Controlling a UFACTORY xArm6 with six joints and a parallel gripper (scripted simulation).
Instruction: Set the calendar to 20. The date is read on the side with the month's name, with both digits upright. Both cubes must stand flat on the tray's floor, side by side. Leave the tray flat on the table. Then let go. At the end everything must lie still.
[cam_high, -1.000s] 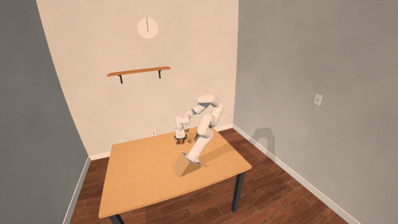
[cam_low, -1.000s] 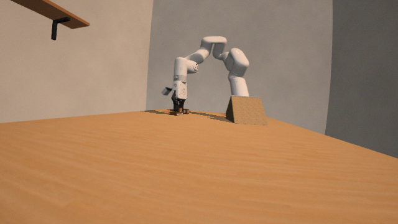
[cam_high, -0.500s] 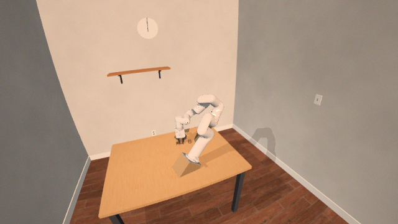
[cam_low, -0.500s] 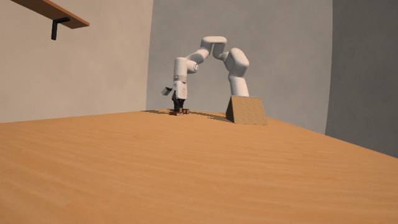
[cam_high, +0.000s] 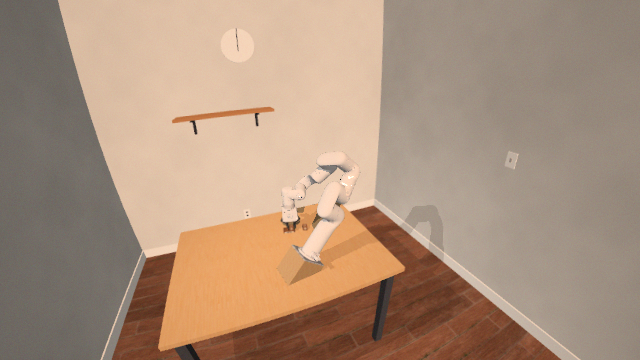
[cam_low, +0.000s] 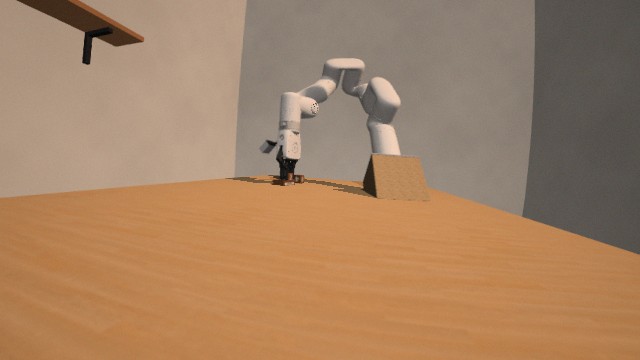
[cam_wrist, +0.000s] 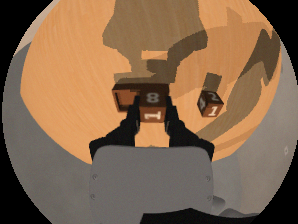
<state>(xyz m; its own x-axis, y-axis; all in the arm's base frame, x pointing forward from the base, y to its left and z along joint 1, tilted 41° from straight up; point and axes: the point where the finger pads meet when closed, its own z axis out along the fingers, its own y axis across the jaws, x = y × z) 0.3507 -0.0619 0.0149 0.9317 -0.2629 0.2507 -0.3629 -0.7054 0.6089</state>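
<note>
Right now the brown tray is 1 cm ahead of my hand, 2 cm to the left of it and 3 cm below it.
</note>
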